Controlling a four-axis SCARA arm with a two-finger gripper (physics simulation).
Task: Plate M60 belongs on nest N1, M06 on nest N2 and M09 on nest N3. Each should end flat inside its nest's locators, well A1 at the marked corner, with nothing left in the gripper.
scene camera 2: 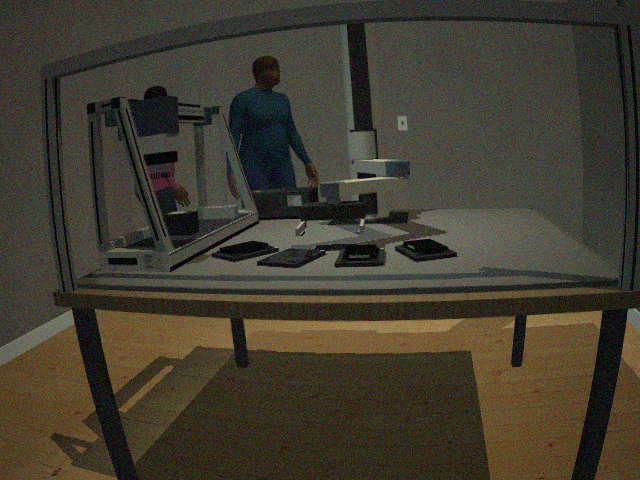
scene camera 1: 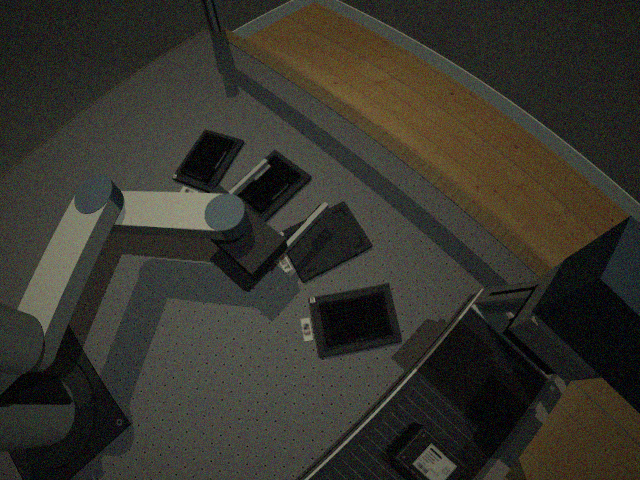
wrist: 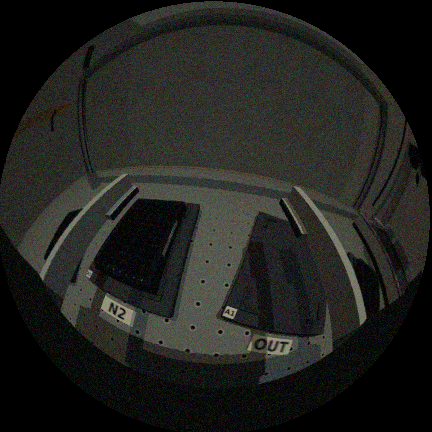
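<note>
My gripper (scene camera 1: 279,201) (scene camera 2: 330,227) (wrist: 206,183) is open and empty, raised above the table between nest N2 and the OUT nest. A black plate (scene camera 1: 271,180) (wrist: 142,245) lies in nest N2 (scene camera 1: 303,177) (wrist: 185,265); its label is not readable. Another black plate (scene camera 1: 209,153) (scene camera 2: 421,244) lies in the end nest, N1 (scene camera 1: 235,148) (scene camera 2: 445,254). A third black plate (scene camera 1: 356,320) (scene camera 2: 247,249) lies in nest N3 (scene camera 1: 395,320). Their plate codes and A1 wells are too dark to tell. A finger partly hides N1 in the wrist view.
The OUT nest (scene camera 1: 341,248) (scene camera 2: 289,257) (wrist: 280,295) shows no plate, with its A1 mark (wrist: 229,312) at a corner. A framed enclosure (scene camera 2: 199,246) holds a black box (scene camera 1: 410,446) with a white label. A post (scene camera 1: 224,67) stands at the table edge. People stand behind the table.
</note>
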